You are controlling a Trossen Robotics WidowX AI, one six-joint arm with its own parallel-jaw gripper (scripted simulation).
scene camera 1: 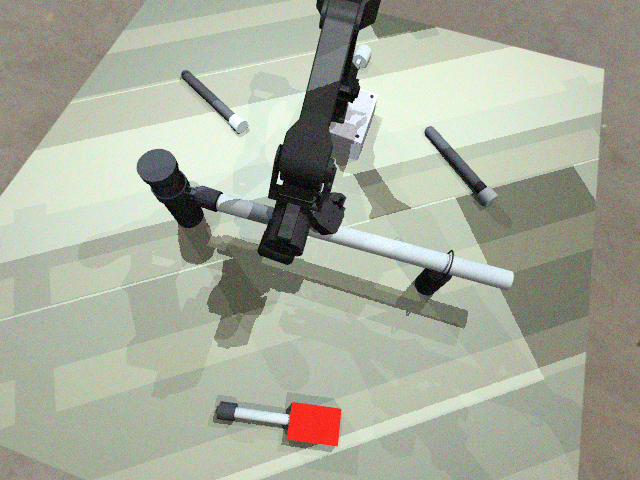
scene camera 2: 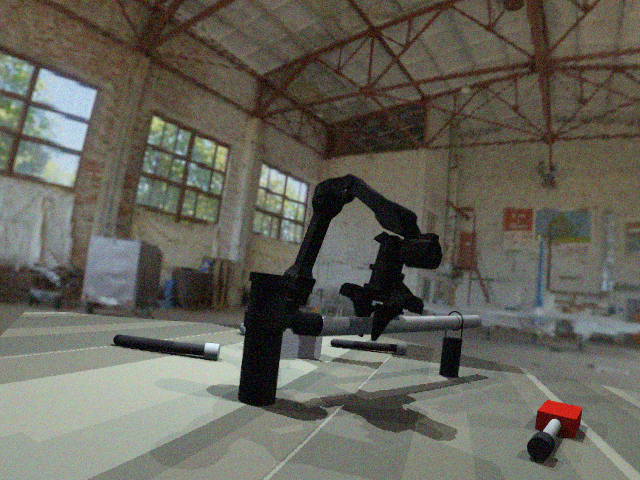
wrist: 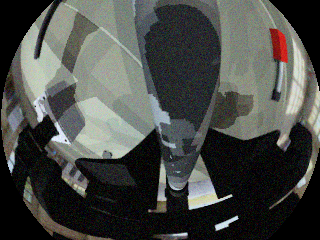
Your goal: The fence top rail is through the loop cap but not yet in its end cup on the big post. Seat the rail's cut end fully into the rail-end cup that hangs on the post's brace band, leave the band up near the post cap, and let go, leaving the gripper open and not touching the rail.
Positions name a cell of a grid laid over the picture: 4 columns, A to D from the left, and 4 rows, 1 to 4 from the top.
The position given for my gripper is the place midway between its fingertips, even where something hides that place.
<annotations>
my gripper: scene camera 1 B2; scene camera 2 C3; wrist C3
</annotations>
